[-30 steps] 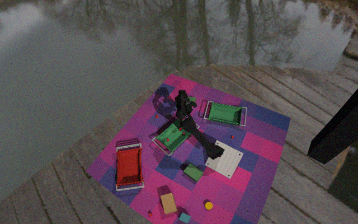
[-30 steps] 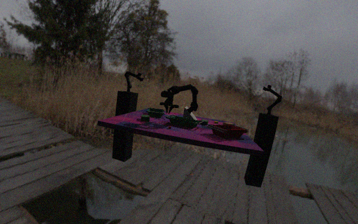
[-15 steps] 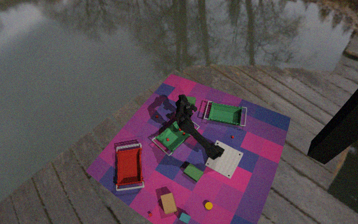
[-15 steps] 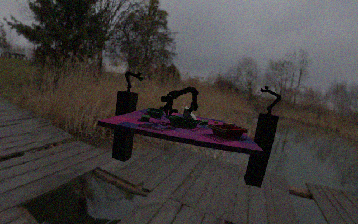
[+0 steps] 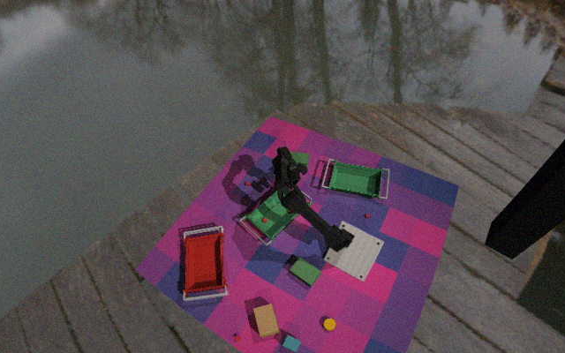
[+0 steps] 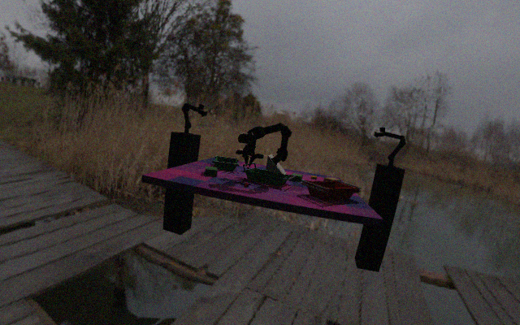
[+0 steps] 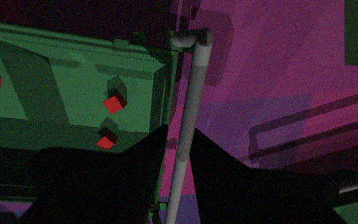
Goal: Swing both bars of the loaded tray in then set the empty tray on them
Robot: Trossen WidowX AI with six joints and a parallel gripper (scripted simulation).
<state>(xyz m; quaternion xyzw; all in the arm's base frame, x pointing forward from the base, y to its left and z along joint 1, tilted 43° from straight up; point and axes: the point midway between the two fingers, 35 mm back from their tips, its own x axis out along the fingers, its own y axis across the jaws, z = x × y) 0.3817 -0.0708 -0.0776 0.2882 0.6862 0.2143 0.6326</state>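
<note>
Right now my gripper tip is 24 cm past the green tray, 26 cm to the left of it and 3 cm above it. Round my gripper tip: yellow disc (53 cm behind, 45 cm to the left, 7 cm below); then tan block (31 cm behind, 60 cm to the left, 5 cm below); then teal block (45 cm behind, 61 cm to the left, 6 cm below).
</note>
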